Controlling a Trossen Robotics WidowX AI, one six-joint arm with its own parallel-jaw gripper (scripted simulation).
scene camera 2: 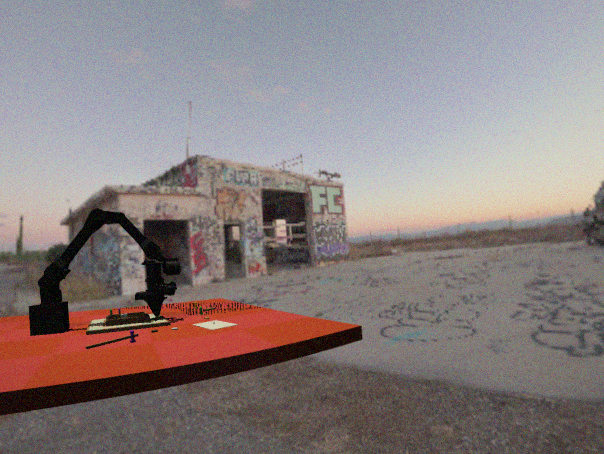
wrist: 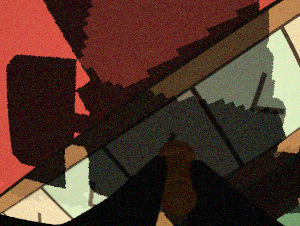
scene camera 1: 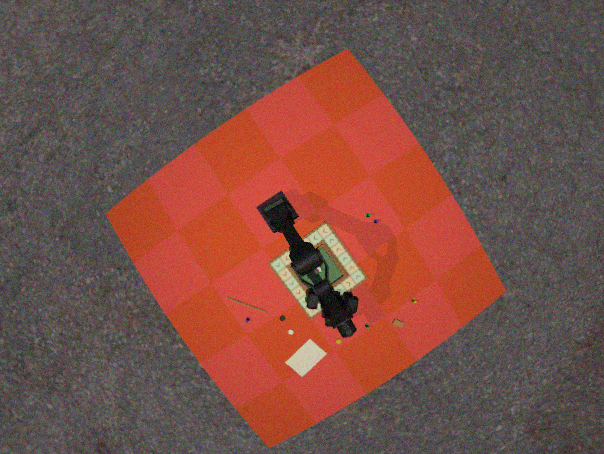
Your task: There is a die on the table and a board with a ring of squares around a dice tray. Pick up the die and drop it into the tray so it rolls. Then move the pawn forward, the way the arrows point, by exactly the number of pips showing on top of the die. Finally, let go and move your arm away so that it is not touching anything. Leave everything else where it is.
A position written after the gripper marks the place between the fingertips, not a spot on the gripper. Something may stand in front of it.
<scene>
The gripper (scene camera 2: 157, 316) holds an orange pawn. Also in view: a cream card (scene camera 1: 309, 354).
The gripper also shows in the wrist view (wrist: 176, 168). The wrist view misses the cream card: it is out of frame.
</scene>
